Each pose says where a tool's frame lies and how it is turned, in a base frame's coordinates. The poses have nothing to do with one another.
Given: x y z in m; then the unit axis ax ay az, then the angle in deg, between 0 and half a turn.
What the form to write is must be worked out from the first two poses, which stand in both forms.
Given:
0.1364 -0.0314 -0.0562 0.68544 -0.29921 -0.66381 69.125
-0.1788 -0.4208 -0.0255 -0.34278 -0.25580 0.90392 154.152
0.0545 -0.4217 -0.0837 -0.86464 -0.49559 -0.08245 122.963
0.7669 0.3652 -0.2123 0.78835 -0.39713 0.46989 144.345
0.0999 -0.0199 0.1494 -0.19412 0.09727 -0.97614 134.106
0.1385 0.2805 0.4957 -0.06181 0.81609 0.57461 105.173
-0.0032 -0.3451 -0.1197 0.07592 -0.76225 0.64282 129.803
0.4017 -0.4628 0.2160 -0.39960 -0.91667 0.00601 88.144
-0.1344 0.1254 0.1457 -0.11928 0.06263 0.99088 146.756
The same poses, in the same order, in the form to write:
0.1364 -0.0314 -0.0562 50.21 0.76 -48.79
-0.1788 -0.4208 -0.0255 -42.06 28.50 140.36
0.0545 -0.4217 -0.0837 -128.86 -31.73 44.15
0.7669 0.3652 -0.2123 163.61 -64.54 -43.08
0.0999 -0.0199 0.1494 -18.08 -14.57 -130.77
0.1385 0.2805 0.4957 73.77 56.35 117.62
-0.0032 -0.3451 -0.1197 -87.11 -41.73 147.69
0.4017 -0.4628 0.2160 -85.42 -66.05 62.59
-0.1344 0.1254 0.1457 2.88 14.56 146.83

